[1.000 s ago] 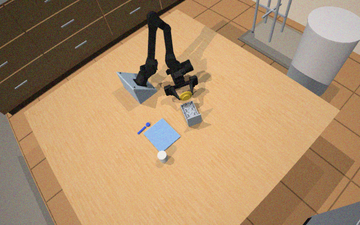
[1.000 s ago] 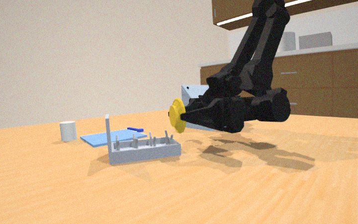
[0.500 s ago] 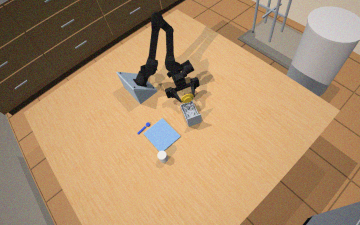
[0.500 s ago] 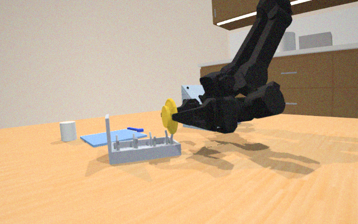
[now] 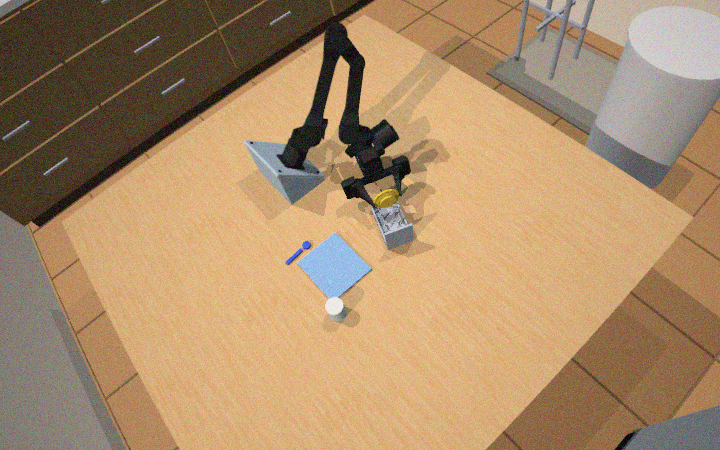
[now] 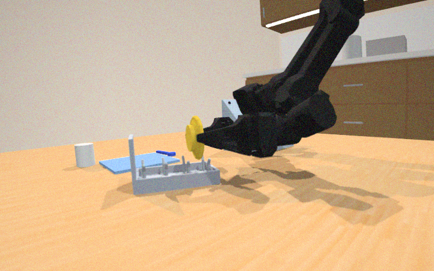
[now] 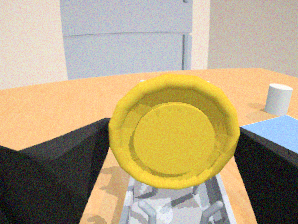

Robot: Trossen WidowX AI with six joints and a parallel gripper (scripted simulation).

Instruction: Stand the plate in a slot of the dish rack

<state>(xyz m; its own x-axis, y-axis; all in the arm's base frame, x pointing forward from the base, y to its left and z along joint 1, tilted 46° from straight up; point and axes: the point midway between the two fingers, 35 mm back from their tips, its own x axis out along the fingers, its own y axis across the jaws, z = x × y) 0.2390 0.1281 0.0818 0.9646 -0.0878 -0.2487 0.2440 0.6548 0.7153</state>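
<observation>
Right now the grey dish rack is 50 mm below my gripper tip, 30 mm ahead of it and 10 mm to the right of it. Round my gripper tip: yellow plate (10 mm behind); light blue mat (200 mm to the right, 70 mm below, 40 mm ahead); blue spoon (250 mm to the right, 70 mm below, 60 mm behind).
</observation>
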